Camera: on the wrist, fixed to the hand. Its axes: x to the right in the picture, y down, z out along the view.
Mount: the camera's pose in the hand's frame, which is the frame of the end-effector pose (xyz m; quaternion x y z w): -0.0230 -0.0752 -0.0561 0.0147 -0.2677 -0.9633 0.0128
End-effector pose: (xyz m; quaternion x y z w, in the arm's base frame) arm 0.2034 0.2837 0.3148 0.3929 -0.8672 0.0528 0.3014
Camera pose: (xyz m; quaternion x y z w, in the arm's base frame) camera 0.2958 0.2655 0.3365 -0.8590 -0.2875 0.3821 0.1832
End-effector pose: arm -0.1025 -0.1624 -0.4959 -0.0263 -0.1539 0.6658 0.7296
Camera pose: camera -0.0170 -0.1840 -0.5353 0.3369 -0.2128 -0.6850 0.6099
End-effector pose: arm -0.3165 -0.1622 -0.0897 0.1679 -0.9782 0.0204 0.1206
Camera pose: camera -0.2575 -0.2211 -0.0409 -0.9517 -0.1172 0.1465 0.2431
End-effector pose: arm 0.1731 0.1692 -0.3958 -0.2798 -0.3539 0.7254 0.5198
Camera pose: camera 0.2653 0.1755 -0.3677 0.5392 -0.4026 -0.4113 0.6148
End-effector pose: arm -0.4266 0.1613 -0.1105 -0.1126 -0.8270 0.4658 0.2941
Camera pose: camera -0.3684 0.1496 -0.0343 0.9242 -0.1909 -0.2350 0.2327
